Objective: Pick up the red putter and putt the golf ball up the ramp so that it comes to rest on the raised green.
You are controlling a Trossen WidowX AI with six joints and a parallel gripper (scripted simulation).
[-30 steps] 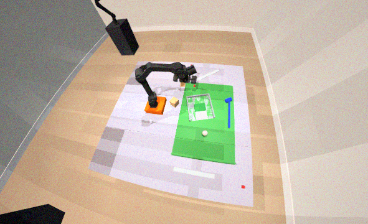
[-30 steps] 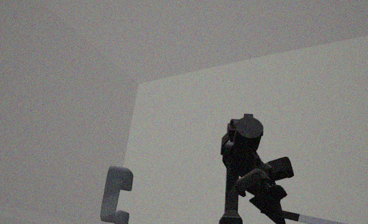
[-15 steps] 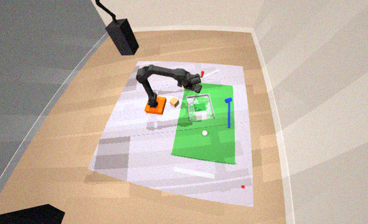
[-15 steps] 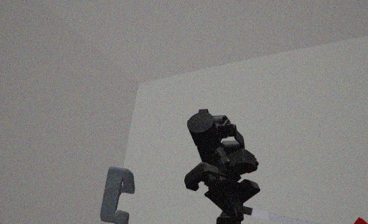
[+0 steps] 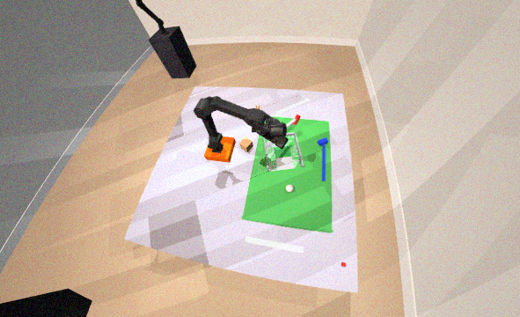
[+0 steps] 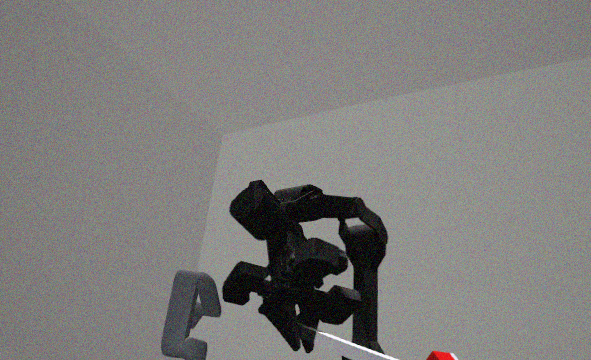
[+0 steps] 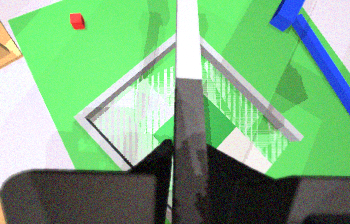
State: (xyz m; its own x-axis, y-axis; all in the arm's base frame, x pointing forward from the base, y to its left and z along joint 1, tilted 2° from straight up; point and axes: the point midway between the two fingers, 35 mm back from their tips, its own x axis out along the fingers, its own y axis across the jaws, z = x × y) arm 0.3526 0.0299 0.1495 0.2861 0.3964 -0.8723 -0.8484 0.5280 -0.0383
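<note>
Now: the red putter 90 mm to the left of my gripper tip, 50 mm ahead of it and 10 mm below it. From my gripper tip the other things lie so: white golf ball 240 mm to the right, 130 mm below, 110 mm ahead; then green mat 160 mm below, 110 mm ahead, 80 mm to the right; then tan cube 190 mm behind, 130 mm below, 10 mm to the left.
</note>
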